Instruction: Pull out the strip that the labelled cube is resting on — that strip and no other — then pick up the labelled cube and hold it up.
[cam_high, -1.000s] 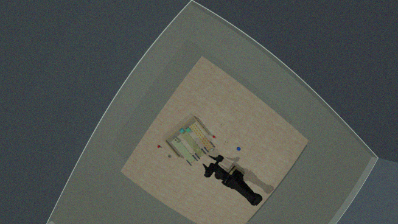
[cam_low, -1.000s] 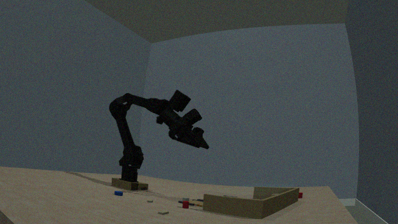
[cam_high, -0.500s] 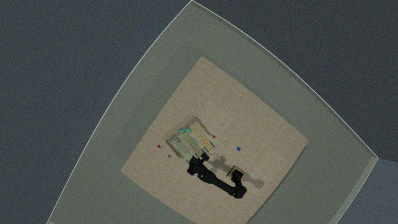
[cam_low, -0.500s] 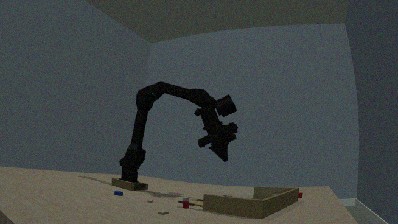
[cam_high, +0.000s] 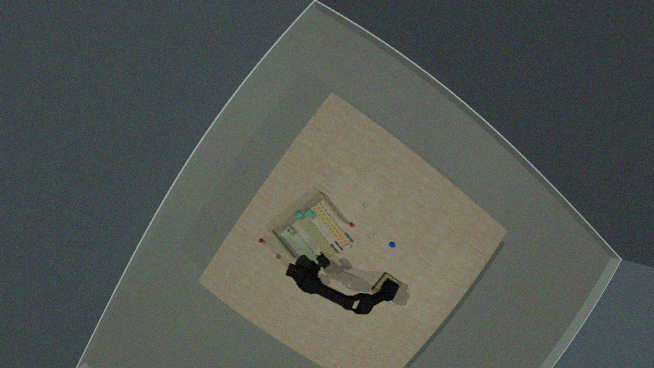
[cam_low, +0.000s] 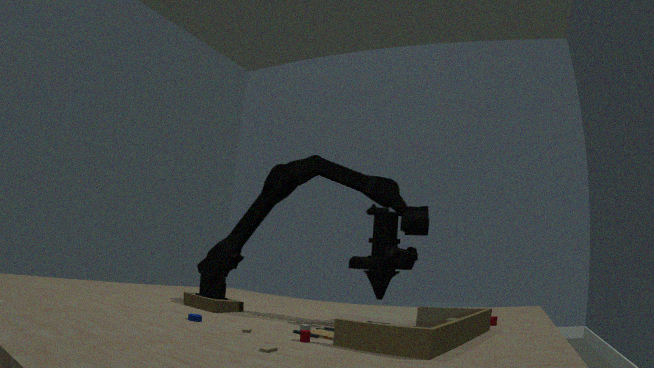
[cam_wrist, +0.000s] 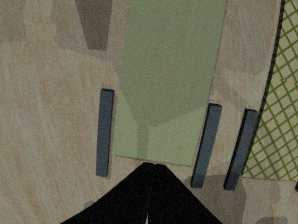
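My gripper tip is 90 mm short of the pale green strip, 30 mm to the left of it and 70 mm above it. The rest, counted from my gripper tip: blue piece (300 mm behind, 300 mm to the right, 60 mm below); grey piece (160 mm ahead, 80 mm to the left, 60 mm below); pale cube (200 mm ahead, 70 mm to the right, 50 mm below).
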